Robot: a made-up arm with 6 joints. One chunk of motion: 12 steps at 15 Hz.
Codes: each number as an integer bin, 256 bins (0 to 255) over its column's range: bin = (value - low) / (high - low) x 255, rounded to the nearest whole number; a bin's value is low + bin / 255 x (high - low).
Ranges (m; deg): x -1.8..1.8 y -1.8..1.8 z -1.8..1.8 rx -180..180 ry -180..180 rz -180..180
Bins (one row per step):
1: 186 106 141 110 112 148
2: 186 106 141 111 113 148
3: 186 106 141 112 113 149
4: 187 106 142 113 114 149
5: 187 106 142 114 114 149
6: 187 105 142 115 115 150
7: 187 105 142 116 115 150
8: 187 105 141 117 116 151
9: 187 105 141 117 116 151
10: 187 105 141 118 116 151
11: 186 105 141 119 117 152
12: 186 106 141 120 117 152
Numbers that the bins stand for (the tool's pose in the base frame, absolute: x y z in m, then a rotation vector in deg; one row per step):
1: 0.8259 -0.3035 0.1906 -24.71 -21.88 28.94
2: 0.8259 -0.3035 0.1906 -23.29 -20.47 28.94
3: 0.8259 -0.3035 0.1906 -21.88 -20.47 30.35
4: 0.8400 -0.3035 0.2047 -20.47 -19.06 30.35
5: 0.8400 -0.3035 0.2047 -19.06 -19.06 30.35
6: 0.8400 -0.3176 0.2047 -17.65 -17.65 31.76
7: 0.8400 -0.3176 0.2047 -16.24 -17.65 31.76
8: 0.8400 -0.3176 0.1906 -14.82 -16.24 33.18
9: 0.8400 -0.3176 0.1906 -14.82 -16.24 33.18
10: 0.8400 -0.3176 0.1906 -13.41 -16.24 33.18
11: 0.8259 -0.3176 0.1906 -12.00 -14.82 34.59
12: 0.8259 -0.3035 0.1906 -10.59 -14.82 34.59

